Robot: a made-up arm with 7 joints. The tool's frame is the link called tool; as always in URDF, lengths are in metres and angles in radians.
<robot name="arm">
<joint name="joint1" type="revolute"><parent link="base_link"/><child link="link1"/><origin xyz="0.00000 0.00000 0.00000" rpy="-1.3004 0.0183 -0.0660"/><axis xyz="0 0 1"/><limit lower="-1.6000" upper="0.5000" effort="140" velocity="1.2"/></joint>
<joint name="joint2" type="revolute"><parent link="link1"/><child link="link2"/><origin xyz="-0.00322 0.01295 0.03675" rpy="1.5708 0.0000 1.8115"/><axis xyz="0 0 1"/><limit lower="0.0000" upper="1.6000" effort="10" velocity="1.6"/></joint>
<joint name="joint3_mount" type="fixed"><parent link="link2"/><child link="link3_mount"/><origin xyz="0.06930 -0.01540 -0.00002"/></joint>
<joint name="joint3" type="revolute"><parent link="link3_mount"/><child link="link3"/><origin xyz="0.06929 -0.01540 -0.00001" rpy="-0.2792 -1.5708 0.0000"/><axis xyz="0 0 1"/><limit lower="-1.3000" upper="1.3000" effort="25" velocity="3.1"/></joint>
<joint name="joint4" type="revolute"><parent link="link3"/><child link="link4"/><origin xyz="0.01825 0.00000 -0.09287" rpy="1.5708 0.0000 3.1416"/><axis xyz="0 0 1"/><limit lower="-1.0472" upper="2.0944" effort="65" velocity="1.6"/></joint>
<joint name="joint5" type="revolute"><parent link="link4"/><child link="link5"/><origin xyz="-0.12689 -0.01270 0.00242" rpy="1.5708 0.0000 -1.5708"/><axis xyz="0 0 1"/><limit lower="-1.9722" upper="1.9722" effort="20" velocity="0.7"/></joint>
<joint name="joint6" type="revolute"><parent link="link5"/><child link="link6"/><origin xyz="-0.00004 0.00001 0.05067" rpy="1.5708 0.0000 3.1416"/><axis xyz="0 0 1"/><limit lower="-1.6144" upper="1.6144" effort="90" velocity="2"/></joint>
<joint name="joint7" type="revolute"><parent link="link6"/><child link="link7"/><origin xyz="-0.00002 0.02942 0.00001" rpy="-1.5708 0.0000 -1.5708"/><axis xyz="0 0 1"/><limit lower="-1.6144" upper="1.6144" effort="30" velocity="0.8"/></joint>
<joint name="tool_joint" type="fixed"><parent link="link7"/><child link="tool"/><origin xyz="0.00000 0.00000 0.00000" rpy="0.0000 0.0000 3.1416"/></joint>
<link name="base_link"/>
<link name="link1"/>
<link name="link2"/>
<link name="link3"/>
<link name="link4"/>
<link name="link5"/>
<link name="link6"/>
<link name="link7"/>
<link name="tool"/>
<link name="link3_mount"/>
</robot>
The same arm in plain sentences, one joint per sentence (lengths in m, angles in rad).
The arm has seven revolute joints in a row. What follows holds with every joint at zero, and every direction is one of the base frame's.
Joint 1 sits at the same point as the base frame's origin and turns about the direction (0.068403, 0.961235, 0.26711), from -1.6 to 0.5 rad.
Joint 2 sits 0.0007 m along -x and 0.039 m along +y and 0.0026 m along -z from joint 1 and turns about the direction (0.968889, -0.0002, -0.247497), from 0 to 1.6 rad.
Joint 3 sits 0.0351 m along -x and 0.0086 m along +y and 0.1373 m along -z from joint 2 and turns about the direction (0.247497, -0.0001, 0.968889), from -1.3 to 1.3 rad.
Joint 4 sits 0.0053 m along -x and 0.0945 m along -z from joint 3 and turns about the direction (0.0002, 1, 0.0001), from -1.0472 to 2.0944 rad.
Joint 5 sits 0.1198 m along +x and 0.0024 m along +y and 0.0437 m along -z from joint 4 and turns about the direction (0.968889, -0.0002, -0.247497), from -1.9722 to 1.9722 rad.
Joint 6 sits 0.0491 m along +x and 0.0125 m along -z from joint 5 and turns about the direction (0.0002, 1, 0.0001), from -1.6144 to 1.6144 rad.
Joint 7 sits 0.0285 m along +x and 0.0073 m along -z from joint 6 and turns about the direction (0.247403, -0.0001, 0.968913), from -1.6144 to 1.6144 rad.
The tool frame, which is the frame that the pose is given for, sits at the same point as joint 7; its axes are the base frame's turned by roll 0.0001, pitch 0.25 and yaw -0.0002 rad (as in URDF: about the fixed x, then y, then z).

